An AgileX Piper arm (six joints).
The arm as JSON. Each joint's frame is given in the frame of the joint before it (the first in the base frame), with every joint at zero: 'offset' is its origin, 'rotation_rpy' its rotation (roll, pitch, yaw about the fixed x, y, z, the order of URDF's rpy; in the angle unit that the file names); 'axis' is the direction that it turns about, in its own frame. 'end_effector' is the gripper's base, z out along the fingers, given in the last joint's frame.
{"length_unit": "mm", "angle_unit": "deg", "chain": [
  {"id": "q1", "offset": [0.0, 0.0, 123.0], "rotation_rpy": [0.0, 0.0, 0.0], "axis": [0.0, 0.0, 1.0]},
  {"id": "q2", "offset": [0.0, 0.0, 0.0], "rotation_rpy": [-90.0, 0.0, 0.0], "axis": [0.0, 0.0, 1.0]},
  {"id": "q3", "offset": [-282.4, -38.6, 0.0], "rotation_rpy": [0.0, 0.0, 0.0], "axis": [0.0, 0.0, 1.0]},
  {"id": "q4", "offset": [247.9, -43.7, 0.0], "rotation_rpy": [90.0, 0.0, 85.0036], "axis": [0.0, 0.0, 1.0]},
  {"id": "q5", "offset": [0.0, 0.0, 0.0], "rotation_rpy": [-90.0, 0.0, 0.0], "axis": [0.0, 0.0, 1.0]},
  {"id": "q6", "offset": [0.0, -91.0, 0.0], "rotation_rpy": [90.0, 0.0, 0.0], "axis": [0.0, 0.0, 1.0]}
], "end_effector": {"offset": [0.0, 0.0, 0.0], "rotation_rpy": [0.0, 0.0, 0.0]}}
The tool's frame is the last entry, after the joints.
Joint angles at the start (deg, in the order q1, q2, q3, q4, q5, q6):
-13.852 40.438 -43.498 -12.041 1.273 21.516
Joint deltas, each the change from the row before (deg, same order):
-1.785 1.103 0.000 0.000 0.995 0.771
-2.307 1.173 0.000 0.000 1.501 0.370
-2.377 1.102 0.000 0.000 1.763 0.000
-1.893 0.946 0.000 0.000 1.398 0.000
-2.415 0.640 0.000 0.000 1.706 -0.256
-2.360 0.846 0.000 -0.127 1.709 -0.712
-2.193 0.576 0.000 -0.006 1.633 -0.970
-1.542 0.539 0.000 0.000 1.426 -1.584
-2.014 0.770 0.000 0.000 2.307 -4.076
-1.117 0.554 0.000 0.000 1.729 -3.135
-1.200 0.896 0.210 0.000 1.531 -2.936
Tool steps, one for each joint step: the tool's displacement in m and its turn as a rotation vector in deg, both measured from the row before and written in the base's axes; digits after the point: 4 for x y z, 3 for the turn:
0.0040 -0.0062 -0.0044 1.295 1.801 -1.913
0.0035 -0.0081 -0.0055 1.149 2.408 -2.596
0.0025 -0.0085 -0.0058 0.958 2.659 -2.743
0.0018 -0.0070 -0.0049 0.859 2.148 -2.184
-0.0007 -0.0080 -0.0045 0.706 2.218 -2.751
-0.0004 -0.0083 -0.0051 0.371 2.644 -2.642
-0.0017 -0.0072 -0.0042 0.202 2.400 -2.386
-0.0011 -0.0054 -0.0038 -0.338 2.510 -1.540
-0.0018 -0.0071 -0.0059 -1.657 4.834 -1.549
-0.0011 -0.0041 -0.0043 -1.177 3.683 -0.611
-0.0003 -0.0050 -0.0063 -0.712 3.879 -0.589

